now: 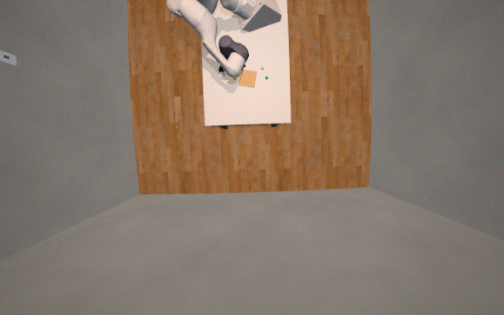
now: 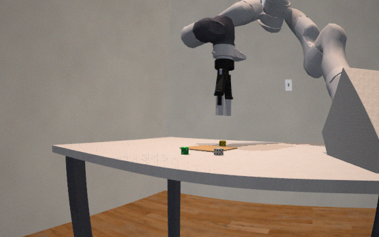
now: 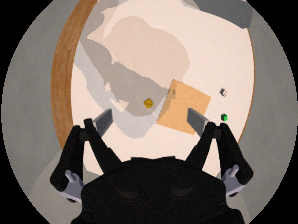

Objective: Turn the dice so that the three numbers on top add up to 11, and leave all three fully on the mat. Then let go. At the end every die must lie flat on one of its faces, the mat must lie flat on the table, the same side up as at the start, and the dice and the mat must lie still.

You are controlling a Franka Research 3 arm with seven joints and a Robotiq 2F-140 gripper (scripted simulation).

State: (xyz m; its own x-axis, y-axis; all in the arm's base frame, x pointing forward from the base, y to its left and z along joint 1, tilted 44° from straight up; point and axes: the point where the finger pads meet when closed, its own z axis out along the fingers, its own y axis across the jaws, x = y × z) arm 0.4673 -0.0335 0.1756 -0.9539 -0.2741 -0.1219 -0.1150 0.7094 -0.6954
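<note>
The yellow die is 110 mm below my hand. Round my hand: white die 70 mm behind, 240 mm to the left, 110 mm below; then green die 20 mm ahead, 280 mm to the left, 110 mm below; then tan mat 10 mm ahead, 110 mm to the left, 120 mm below.
</note>
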